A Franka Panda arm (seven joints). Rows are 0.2 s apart.
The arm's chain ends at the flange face. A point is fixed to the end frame.
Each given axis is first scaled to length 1.
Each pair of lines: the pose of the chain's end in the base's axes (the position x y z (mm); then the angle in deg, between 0 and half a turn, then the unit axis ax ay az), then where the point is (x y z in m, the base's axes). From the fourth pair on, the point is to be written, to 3 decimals.
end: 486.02 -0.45 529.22 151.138 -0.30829 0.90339 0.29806
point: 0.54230 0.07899 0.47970
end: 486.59 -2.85 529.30 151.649 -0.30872 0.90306 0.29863
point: 0.54217 0.07672 0.47919
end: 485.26 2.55 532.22 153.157 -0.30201 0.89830 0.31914
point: 0.53826 0.08423 0.48273
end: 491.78 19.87 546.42 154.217 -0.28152 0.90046 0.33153
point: 0.545 0.101 0.497
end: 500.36 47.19 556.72 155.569 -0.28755 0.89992 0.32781
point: 0.551 0.129 0.505
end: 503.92 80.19 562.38 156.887 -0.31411 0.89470 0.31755
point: 0.551 0.163 0.508
